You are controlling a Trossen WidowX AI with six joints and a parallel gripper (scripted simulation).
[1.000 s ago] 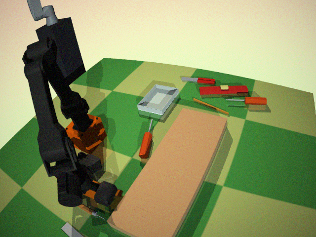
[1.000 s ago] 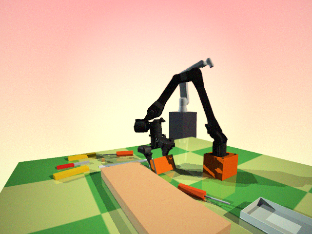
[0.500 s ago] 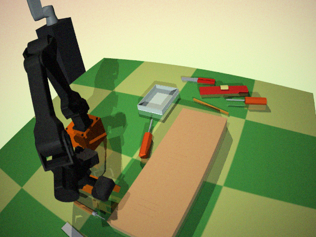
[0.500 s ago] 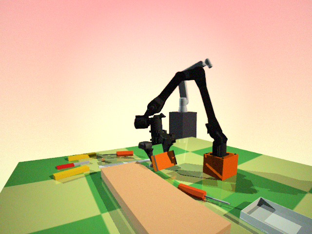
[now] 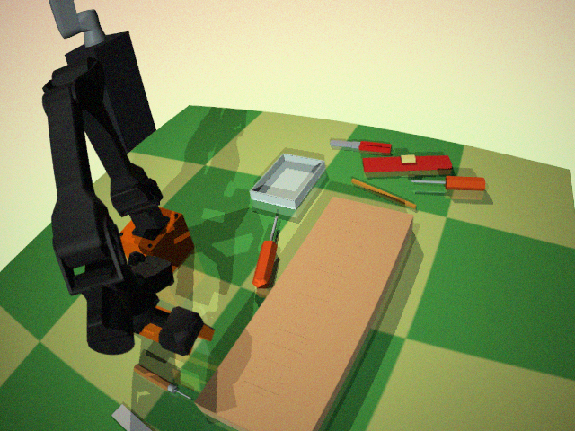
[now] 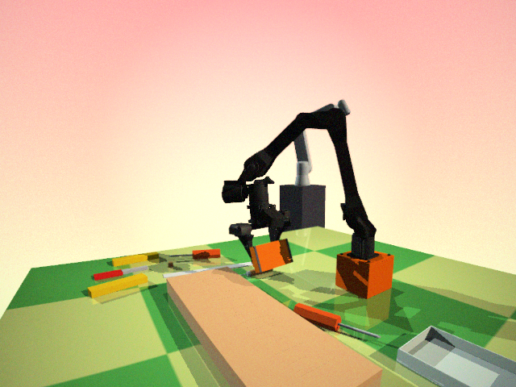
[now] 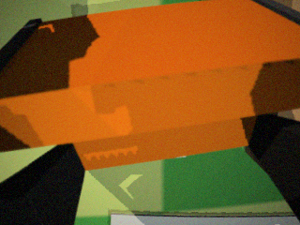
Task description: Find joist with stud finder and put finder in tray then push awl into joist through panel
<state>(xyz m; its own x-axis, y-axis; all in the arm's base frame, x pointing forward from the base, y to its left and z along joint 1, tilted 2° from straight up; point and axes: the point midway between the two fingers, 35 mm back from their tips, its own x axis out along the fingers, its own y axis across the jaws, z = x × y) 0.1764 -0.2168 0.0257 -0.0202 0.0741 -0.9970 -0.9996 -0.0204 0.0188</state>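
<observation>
Now: gripper tip 1 cm to the right of the orange stud finder and 1 cm short of it. From my gripper tip the other things lie so: awl (7 cm below, 5 cm to the right, 1 cm ahead); then grey card (16 cm to the right, 9 cm ahead, 8 cm below); then grey tray (52 cm to the left, 6 cm below, 1 cm behind).
</observation>
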